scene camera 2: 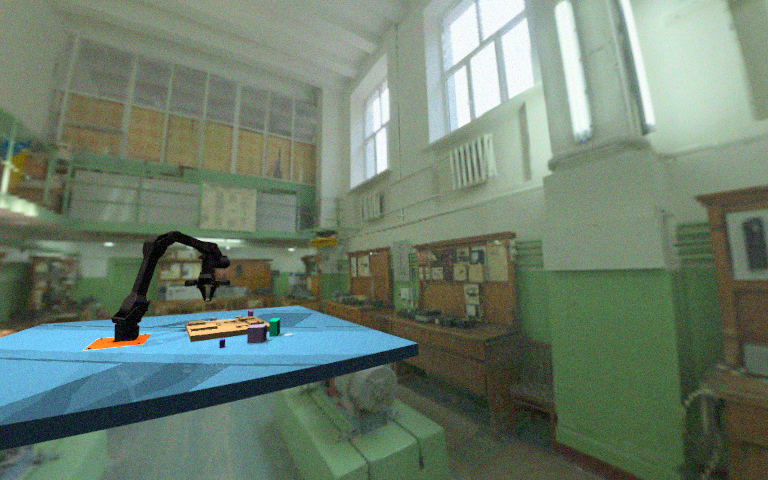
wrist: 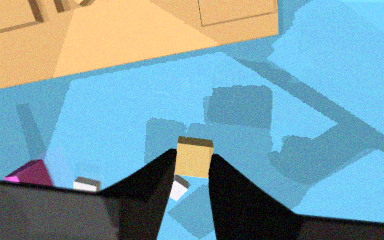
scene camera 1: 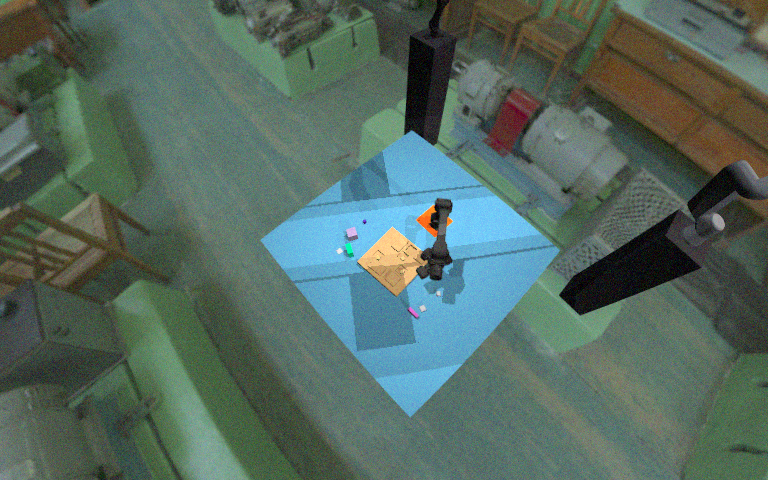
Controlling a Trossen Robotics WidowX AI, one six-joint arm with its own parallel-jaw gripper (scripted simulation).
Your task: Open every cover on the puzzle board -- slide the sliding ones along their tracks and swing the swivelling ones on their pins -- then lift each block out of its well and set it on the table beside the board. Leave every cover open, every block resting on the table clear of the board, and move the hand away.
Labels:
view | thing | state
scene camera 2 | tan puzzle board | -
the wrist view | my gripper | -
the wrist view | magenta block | -
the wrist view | tan puzzle board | -
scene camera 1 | tan puzzle board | -

